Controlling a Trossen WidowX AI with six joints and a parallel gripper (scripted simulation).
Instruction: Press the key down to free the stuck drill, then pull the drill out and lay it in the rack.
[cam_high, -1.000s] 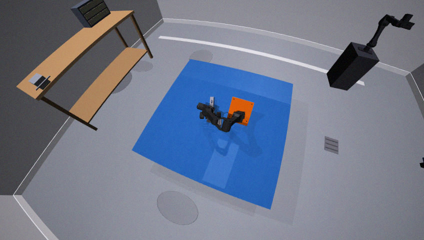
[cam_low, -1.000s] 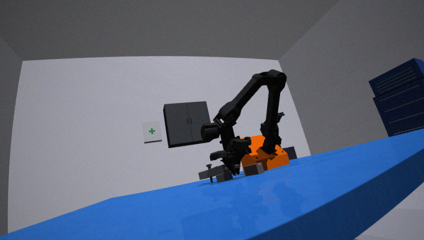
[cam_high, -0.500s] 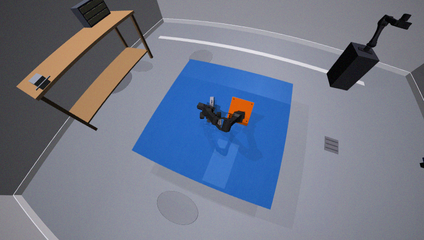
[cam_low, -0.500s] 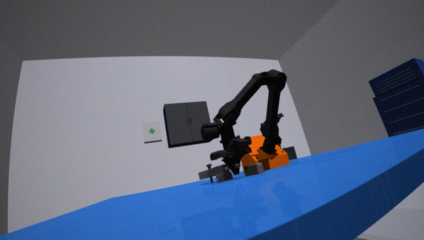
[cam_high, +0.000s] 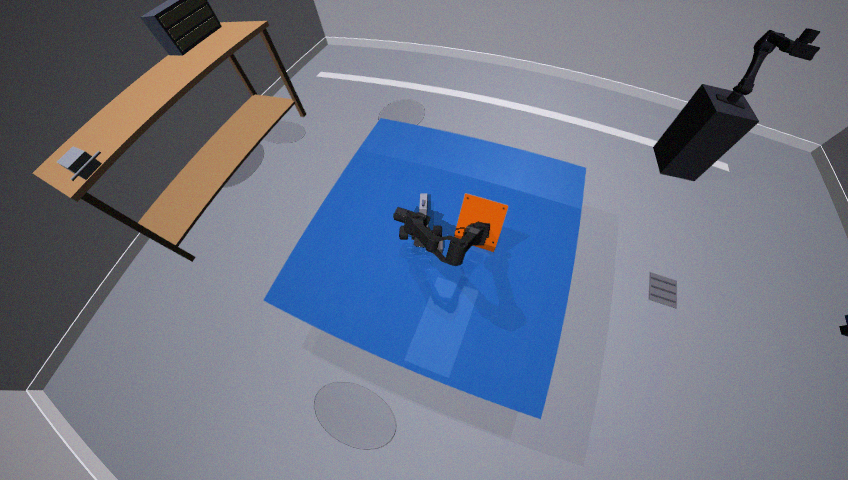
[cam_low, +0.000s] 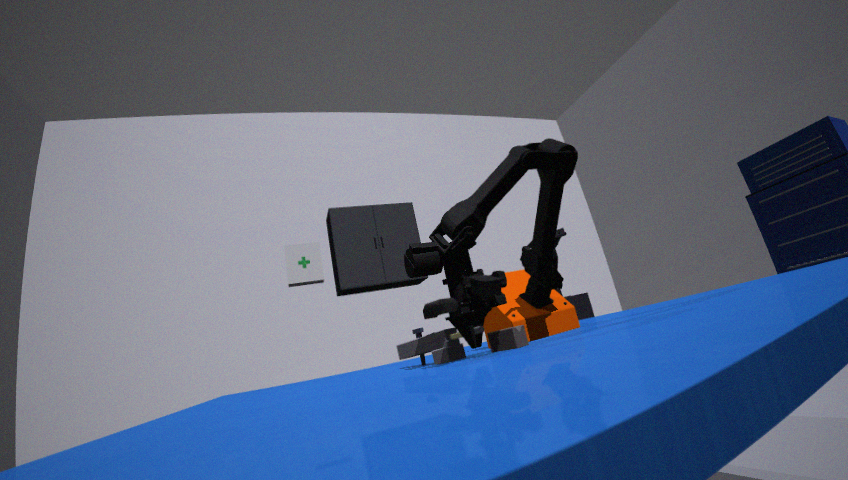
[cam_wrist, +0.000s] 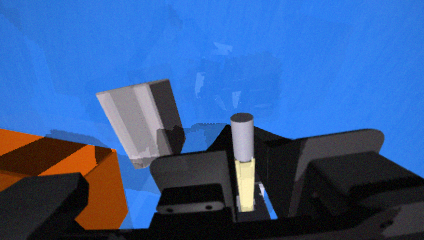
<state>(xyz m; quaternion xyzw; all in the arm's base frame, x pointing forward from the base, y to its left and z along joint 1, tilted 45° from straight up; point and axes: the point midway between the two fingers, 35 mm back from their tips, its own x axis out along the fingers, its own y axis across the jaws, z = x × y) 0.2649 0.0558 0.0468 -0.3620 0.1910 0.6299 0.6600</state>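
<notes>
The grey notched block is 80 mm behind my gripper tip. Also, from my gripper tip: drill: 10 mm ahead, 40 mm to the right, 30 mm above; dark t-shaped piece: 30 mm ahead, 170 mm to the right, 30 mm above; light grey block: 30 mm ahead, 140 mm to the right, 20 mm above.
</notes>
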